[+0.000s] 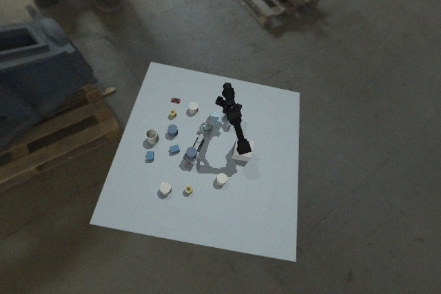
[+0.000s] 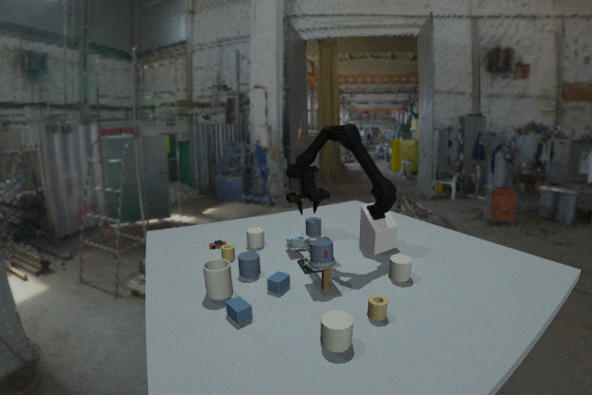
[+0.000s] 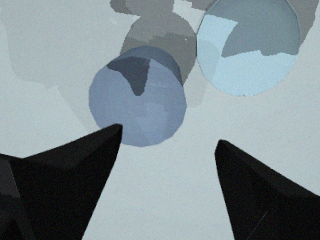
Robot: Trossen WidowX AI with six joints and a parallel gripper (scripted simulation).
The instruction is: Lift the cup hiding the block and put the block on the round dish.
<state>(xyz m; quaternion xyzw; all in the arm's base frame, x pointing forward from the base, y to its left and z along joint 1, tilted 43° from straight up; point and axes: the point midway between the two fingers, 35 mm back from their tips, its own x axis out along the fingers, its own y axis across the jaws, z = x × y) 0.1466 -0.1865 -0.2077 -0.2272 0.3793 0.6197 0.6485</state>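
My gripper tip is 70 mm short of the light blue round dish, 40 mm to the right of it and 90 mm above it. From my gripper tip the other things lie so: balance beam 160 mm ahead, 280 mm to the left, 60 mm below; beige cup 490 mm ahead, 310 mm to the left, 50 mm below; red piece 410 mm ahead, 40 mm to the right, 80 mm below.
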